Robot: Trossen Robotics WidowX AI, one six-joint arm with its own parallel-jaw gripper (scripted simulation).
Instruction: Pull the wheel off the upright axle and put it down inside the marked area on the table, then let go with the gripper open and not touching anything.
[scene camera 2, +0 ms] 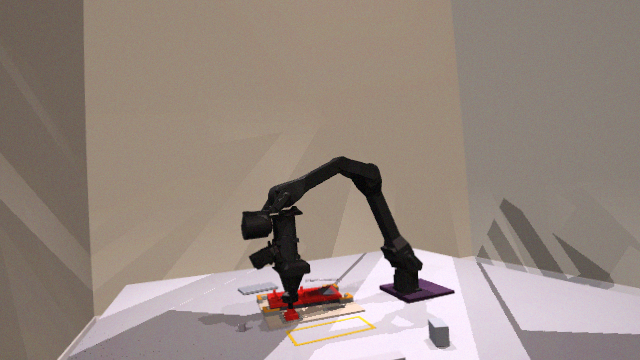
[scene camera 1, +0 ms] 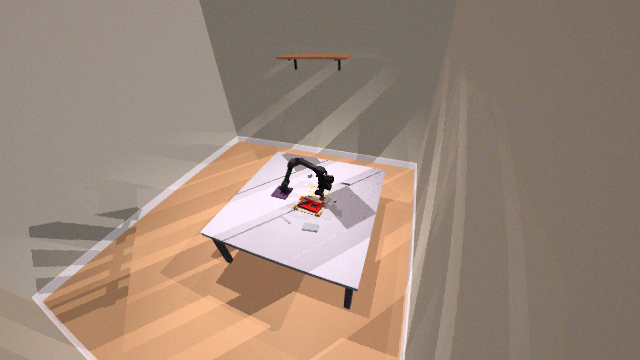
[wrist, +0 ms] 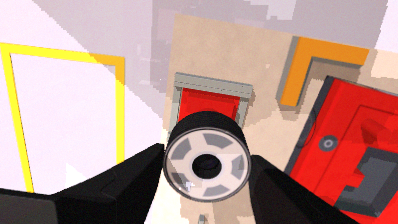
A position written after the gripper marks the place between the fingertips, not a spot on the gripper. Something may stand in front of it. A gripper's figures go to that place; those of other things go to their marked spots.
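Distance of the gripper (scene camera 2: 290, 296) is 90 cm from the lens; a red chassis plate (scene camera 2: 307, 297) is 99 cm from the lens.
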